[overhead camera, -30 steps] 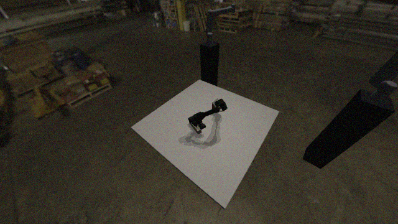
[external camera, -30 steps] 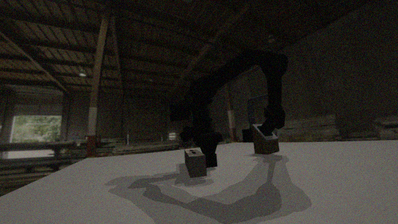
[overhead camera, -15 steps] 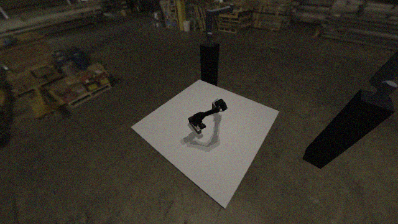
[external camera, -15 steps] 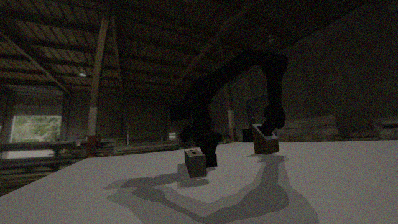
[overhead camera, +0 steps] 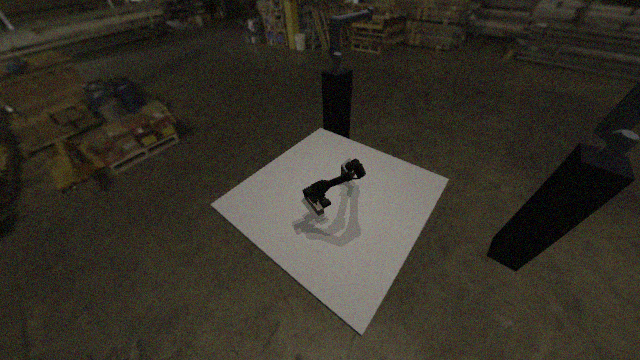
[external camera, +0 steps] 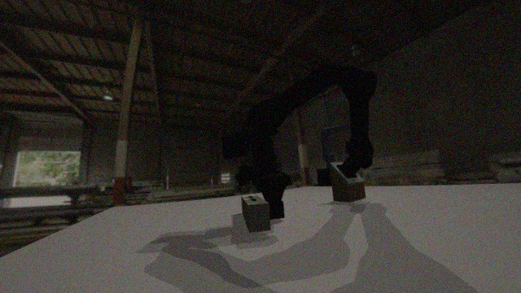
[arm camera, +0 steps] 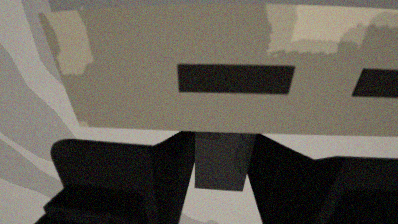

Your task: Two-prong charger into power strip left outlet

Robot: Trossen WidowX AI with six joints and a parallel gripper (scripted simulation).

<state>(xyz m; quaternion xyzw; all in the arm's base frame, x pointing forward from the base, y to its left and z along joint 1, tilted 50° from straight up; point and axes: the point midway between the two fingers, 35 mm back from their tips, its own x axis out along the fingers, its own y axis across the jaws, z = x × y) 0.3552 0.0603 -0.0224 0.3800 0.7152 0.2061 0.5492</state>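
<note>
Right now the box-shaped charger is 2 cm ahead of my gripper tip, 1 cm to the right of it and 1 cm above it.
</note>
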